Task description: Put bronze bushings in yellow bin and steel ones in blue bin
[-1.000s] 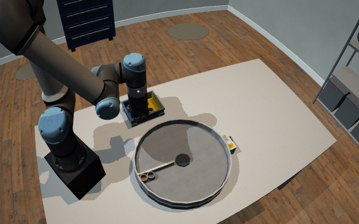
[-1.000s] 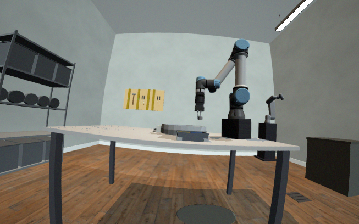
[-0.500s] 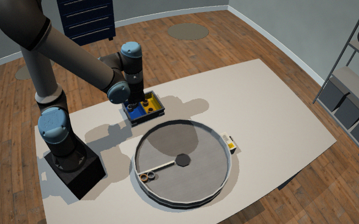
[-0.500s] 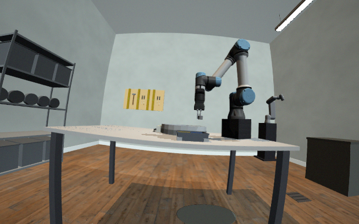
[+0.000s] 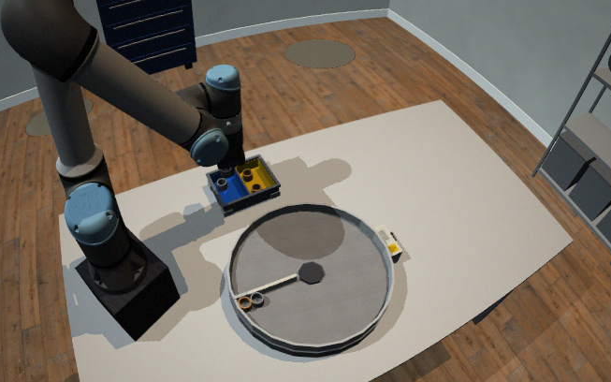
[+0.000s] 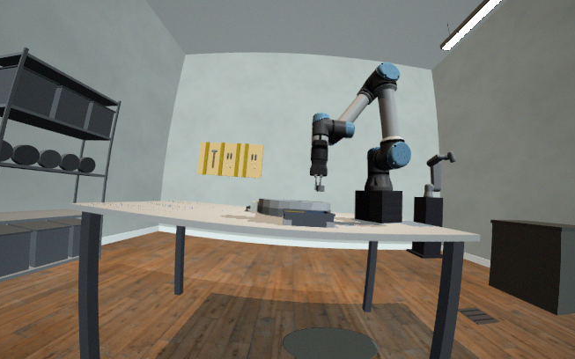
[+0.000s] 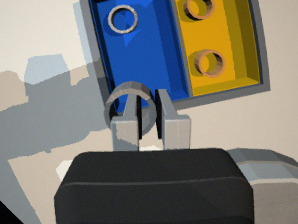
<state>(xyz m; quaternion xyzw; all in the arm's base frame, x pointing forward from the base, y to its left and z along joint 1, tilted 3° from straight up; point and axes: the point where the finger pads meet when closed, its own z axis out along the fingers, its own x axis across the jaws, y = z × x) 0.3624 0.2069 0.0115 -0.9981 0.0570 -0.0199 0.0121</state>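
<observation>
Right now the bin is 40 mm ahead of my hand, 40 mm to the left of it and 130 mm below it. Also, from my hand: round grey turntable (90 mm ahead, 330 mm to the right, 100 mm below).
</observation>
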